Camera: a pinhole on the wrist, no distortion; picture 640 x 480 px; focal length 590.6 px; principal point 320.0 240.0 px. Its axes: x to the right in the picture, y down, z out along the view. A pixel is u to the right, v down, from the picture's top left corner.
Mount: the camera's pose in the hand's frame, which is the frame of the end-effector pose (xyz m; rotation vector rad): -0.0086 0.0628 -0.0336 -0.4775 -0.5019 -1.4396
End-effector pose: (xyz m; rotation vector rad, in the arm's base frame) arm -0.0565 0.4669 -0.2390 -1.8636 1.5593 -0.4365
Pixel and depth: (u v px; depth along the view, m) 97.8 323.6 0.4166
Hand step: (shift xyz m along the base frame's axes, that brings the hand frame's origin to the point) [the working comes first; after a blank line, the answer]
In the camera's frame: -0.1567 0.0590 0.4166

-0.1865 0.0022 -0.4498
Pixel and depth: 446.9 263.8 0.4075
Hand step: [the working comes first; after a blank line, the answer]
In the camera's frame: 0.0876 0.0164 0.4075

0.0457 0.0792 -0.4081
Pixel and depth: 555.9 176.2 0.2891
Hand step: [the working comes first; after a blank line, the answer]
In the camera's frame: 0.1155 -0.0312 0.2891

0.0572 0.1043 -0.2804
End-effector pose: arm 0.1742 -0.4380 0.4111 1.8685 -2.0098 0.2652
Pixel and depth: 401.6 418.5 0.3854
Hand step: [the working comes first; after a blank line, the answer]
In the camera's frame: 0.0532 0.1165 0.3854

-0.3024 -0.1835 -0.2109
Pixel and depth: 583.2 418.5 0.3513
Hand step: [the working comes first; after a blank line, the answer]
In the camera's frame: 0.1566 0.1062 0.3513

-0.2045 -0.2046 -0.2547
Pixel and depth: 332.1 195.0 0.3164
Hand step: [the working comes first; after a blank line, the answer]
In the camera's frame: 0.0065 -0.0241 0.3164

-0.2710 -0.0240 -0.1939
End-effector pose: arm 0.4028 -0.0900 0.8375 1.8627 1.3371 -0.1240
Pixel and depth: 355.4 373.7 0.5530
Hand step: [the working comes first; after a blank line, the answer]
In the camera's frame: 0.0331 0.1252 0.5530

0.5054 -0.2484 -0.1277
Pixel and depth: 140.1 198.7 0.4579
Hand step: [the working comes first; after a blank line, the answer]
In the camera's frame: -0.1395 -0.0320 0.4579

0.4289 -0.2611 0.1122
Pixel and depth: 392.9 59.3 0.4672
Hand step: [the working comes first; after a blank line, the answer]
In the camera's frame: 0.0577 -0.1429 0.4672

0.2985 -0.4005 -0.0096
